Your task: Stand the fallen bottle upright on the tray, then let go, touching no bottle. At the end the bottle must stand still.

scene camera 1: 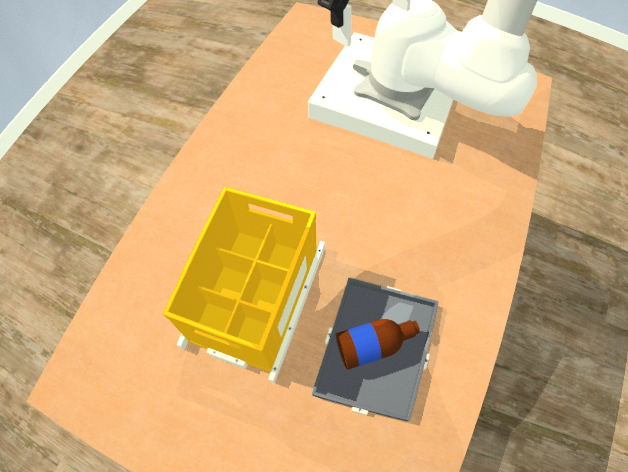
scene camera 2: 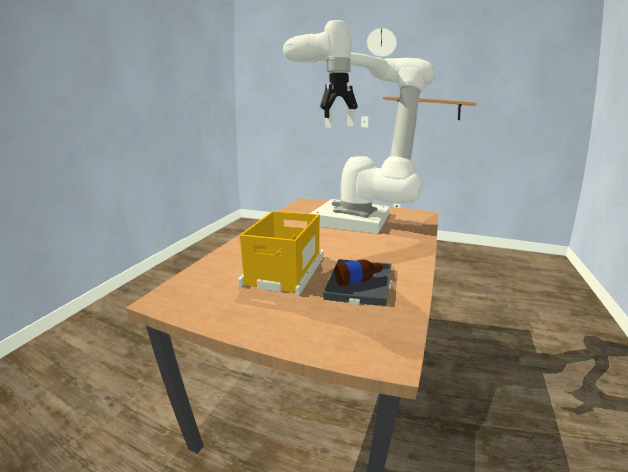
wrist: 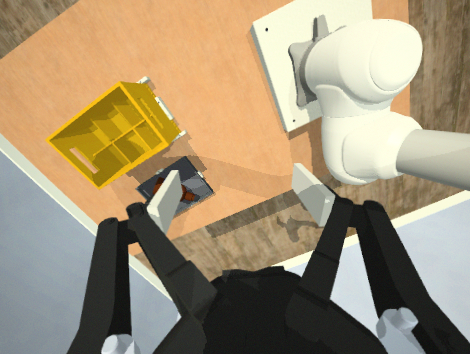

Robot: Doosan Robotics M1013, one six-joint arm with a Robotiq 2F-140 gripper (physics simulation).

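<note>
The brown bottle with a blue label lies on its side on the grey tray. In scene camera 1 its neck points right, towards the tray's right wall. In the wrist view the bottle is partly hidden behind the left finger. My gripper is open and empty, with its fingers pointing down. It hangs high above the table, on the robot-base side, well away from the bottle. Part of one finger shows at the top of scene camera 1.
A yellow crate with dividers stands beside the tray, held by white rails. Its walls rise higher than the tray's. The white robot base plate is at the table's far end. A wall shelf is behind the arm.
</note>
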